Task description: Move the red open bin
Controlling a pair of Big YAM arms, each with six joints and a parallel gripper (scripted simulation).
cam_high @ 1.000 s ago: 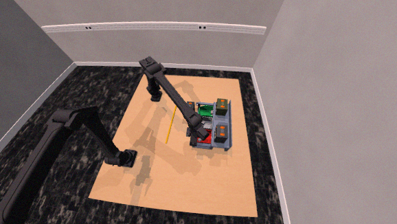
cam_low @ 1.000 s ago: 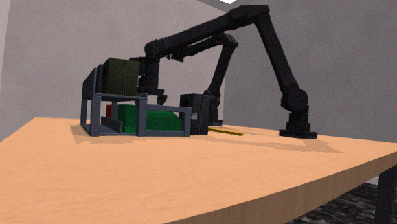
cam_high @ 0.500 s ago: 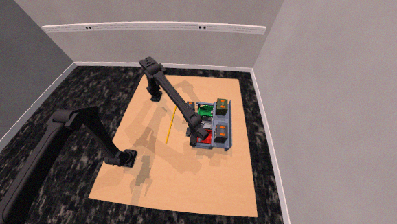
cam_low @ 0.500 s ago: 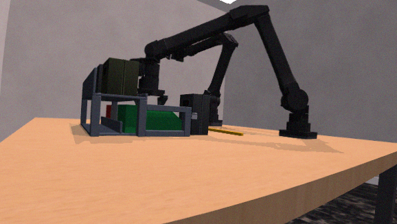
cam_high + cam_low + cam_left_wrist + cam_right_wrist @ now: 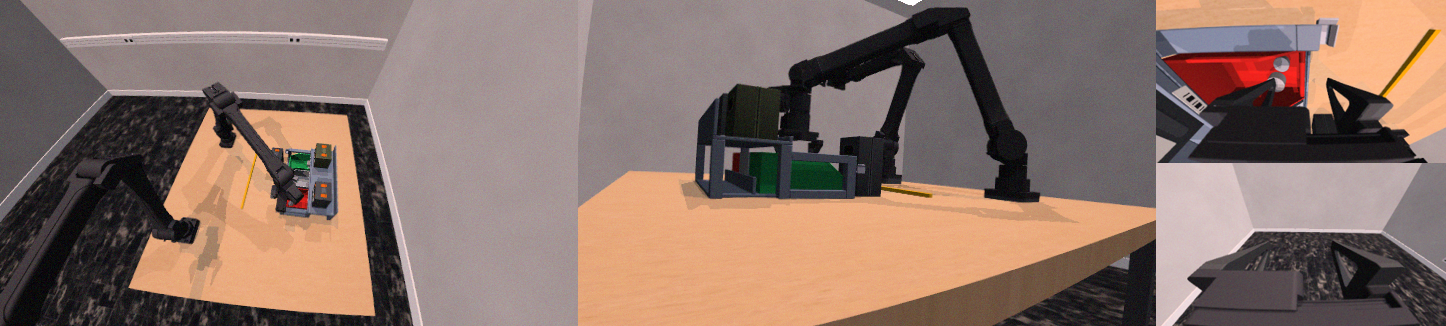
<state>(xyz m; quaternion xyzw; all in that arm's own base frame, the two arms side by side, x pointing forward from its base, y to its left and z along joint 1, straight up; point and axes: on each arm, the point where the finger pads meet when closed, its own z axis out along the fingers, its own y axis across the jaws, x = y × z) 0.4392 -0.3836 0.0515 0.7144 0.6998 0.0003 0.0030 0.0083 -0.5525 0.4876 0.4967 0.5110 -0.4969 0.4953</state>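
My left gripper is now 80 mm short of the grey bin, 120 mm to the right of it and 20 mm above it. The rest, counted from my left hand: black box: 80 mm behind, 220 mm to the left, 10 mm above; grey shelf: 100 mm ahead, 120 mm to the left, 10 mm above; green bin: 70 mm ahead, 230 mm to the left, 20 mm below.
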